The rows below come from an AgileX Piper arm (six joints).
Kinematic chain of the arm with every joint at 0, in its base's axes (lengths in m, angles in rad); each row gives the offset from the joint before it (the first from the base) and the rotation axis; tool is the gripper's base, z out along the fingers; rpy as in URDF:
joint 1: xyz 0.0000 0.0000 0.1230 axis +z
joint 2: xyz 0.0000 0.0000 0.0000 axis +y
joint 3: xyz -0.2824 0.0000 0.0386 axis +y
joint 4: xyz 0.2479 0.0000 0.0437 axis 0.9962 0 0.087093
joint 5: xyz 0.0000 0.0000 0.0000 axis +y
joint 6: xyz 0.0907 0.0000 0.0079 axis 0.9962 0 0.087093
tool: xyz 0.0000 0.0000 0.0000 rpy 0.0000 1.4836 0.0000
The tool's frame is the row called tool.
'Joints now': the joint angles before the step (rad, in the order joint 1, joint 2, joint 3, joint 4, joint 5, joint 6). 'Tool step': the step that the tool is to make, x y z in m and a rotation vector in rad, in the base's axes. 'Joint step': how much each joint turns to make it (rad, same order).
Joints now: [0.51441, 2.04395, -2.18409, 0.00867, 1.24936, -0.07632]
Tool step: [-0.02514, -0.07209, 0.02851, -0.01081, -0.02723, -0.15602]
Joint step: [-0.11895, -0.22670, 0.23973, -0.04043, -0.03236, 0.03372]
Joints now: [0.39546, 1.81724, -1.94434, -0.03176, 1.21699, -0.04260]
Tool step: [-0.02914, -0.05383, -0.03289, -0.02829, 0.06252, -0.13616]
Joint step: [-0.10456, -0.18087, 0.36217, -0.02498, -0.11148, 0.03888]
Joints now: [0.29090, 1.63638, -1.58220, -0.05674, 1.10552, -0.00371]
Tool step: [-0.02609, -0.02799, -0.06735, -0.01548, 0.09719, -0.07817]
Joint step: [-0.06129, -0.08230, 0.35002, -0.00410, -0.16862, 0.03022]
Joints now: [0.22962, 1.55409, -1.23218, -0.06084, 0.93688, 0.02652]
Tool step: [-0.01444, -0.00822, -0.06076, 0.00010, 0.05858, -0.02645]
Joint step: [-0.01833, 0.01772, 0.22251, 0.00251, -0.18258, 0.01873]
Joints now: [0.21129, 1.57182, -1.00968, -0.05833, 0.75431, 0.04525]
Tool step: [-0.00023, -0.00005, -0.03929, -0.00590, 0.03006, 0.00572]
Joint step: [-0.00078, 0.07096, 0.08446, -0.00514, -0.12491, 0.00281]
